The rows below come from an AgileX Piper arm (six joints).
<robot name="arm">
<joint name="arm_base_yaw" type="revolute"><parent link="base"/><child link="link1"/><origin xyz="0 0 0.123" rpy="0 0 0"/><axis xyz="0 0 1"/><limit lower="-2.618" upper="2.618"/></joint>
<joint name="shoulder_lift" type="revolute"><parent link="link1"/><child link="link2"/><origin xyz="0 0 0" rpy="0 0 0"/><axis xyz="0 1 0"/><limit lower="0" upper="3.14"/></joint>
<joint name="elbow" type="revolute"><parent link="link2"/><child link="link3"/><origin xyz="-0.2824 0 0.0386" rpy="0 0 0"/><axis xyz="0 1 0"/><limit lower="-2.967" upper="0"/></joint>
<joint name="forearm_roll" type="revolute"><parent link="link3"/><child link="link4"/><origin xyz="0.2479 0 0.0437" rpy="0 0 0"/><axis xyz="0.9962 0 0.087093"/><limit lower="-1.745" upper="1.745"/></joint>
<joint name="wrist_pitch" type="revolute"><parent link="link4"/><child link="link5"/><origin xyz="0 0 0" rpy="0 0 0"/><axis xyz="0 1 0"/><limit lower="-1.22" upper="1.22"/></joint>
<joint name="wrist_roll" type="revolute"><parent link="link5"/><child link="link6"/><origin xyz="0.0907 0 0.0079" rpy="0 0 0"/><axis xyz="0.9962 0 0.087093"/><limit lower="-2.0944" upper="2.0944"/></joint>
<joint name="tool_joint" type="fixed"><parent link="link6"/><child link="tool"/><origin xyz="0 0 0" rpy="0 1.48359 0"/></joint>
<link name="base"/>
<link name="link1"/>
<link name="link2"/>
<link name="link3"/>
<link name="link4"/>
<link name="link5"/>
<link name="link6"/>
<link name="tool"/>
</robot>
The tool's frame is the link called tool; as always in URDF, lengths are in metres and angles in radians.
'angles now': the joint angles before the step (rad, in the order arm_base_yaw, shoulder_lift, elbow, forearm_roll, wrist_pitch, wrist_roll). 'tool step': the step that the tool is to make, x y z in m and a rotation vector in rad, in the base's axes. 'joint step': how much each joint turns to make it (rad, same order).
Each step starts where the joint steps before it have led.
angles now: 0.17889, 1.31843, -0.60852, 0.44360, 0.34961, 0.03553
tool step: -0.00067, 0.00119, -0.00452, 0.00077, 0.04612, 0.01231
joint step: -0.00002, 0.01687, -0.00368, 0.00001, 0.03550, -0.00002
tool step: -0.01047, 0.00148, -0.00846, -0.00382, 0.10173, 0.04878
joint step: 0.00002, 0.00422, 0.01569, 0.00000, 0.09347, -0.01970
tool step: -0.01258, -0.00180, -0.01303, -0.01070, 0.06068, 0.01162
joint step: 0.00000, -0.00120, 0.05221, 0.00000, 0.01353, -0.00804
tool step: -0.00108, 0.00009, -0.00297, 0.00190, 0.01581, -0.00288
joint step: -0.00001, 0.00744, 0.00589, 0.00540, 0.00209, 0.00002
